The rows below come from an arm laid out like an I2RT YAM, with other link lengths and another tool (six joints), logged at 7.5 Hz.
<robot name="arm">
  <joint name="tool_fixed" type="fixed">
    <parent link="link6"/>
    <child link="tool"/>
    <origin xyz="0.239 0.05 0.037" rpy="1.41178 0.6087 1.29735"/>
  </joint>
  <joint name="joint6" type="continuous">
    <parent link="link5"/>
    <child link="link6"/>
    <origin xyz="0.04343 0 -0.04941"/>
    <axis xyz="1 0 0"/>
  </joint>
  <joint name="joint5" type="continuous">
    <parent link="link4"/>
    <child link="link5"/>
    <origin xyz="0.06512 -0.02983 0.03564"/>
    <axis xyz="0 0 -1"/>
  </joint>
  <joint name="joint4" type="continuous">
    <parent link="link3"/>
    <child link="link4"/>
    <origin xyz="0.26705 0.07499 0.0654"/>
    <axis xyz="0 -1 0"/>
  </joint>
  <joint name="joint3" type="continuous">
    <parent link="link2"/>
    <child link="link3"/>
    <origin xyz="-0.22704 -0.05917 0"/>
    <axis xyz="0 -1 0"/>
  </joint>
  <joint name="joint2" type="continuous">
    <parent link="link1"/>
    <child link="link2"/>
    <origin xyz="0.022 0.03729 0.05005"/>
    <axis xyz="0 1 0"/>
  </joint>
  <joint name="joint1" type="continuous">
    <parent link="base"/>
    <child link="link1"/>
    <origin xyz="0 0 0.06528"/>
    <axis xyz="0 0 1"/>
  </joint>
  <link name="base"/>
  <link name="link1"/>
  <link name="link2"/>
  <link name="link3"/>
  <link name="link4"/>
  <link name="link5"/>
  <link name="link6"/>
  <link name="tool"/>
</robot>
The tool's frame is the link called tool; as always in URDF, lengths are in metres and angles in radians. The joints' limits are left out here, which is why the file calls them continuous.
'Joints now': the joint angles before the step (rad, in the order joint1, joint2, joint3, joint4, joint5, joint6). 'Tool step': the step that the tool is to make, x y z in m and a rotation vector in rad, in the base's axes. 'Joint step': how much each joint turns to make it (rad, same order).
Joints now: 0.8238, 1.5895, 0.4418, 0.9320, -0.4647, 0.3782
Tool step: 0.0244, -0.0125, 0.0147, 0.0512, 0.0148, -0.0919
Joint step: -0.0122, -0.0198, -0.0328, 0.0677, 0.0698, 0.0659
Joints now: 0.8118, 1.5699, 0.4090, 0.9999, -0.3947, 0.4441
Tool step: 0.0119, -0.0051, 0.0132, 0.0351, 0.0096, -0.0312
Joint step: -0.0141, -0.0143, -0.0008, 0.0188, 0.0124, 0.0361
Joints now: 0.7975, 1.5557, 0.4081, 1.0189, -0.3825, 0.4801
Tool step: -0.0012, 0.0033, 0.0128, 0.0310, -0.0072, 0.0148
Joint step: -0.0006, 0.0069, 0.0160, 0.0242, -0.0172, 0.0159
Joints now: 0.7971, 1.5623, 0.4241, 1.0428, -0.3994, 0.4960
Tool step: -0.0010, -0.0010, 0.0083, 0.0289, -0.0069, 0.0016
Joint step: 0.0007, 0.0089, -0.0044, 0.0452, -0.0021, 0.0164
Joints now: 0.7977, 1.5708, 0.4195, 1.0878, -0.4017, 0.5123
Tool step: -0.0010, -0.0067, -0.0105, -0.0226, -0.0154, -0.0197
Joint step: 0.0001, -0.0086, -0.0362, 0.0117, 0.0217, -0.0274
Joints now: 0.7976, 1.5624, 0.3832, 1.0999, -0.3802, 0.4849
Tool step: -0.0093, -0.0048, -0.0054, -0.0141, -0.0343, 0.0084
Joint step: -0.0002, -0.0097, -0.0371, 0.0272, -0.0059, -0.0377
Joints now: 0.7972, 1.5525, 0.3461, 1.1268, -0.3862, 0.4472
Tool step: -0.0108, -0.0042, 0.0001, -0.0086, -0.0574, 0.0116
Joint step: 0.0007, -0.0163, -0.0352, 0.0333, -0.0075, -0.0516
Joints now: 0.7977, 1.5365, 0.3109, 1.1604, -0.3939, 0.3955
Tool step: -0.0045, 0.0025, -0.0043, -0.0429, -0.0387, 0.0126
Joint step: -0.0003, -0.0410, 0.0038, -0.0731, -0.0083, -0.0635
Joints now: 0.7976, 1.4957, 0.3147, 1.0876, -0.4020, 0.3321
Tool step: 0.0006, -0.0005, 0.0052, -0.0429, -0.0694, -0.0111
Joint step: 0.0002, -0.0891, 0.0008, -0.1045, 0.0192, -0.0845
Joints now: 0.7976, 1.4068, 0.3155, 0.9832, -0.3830, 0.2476
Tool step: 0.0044, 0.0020, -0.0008, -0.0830, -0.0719, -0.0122
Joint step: -0.0001, -0.0945, 0.0327, -0.1778, 0.0266, -0.1146
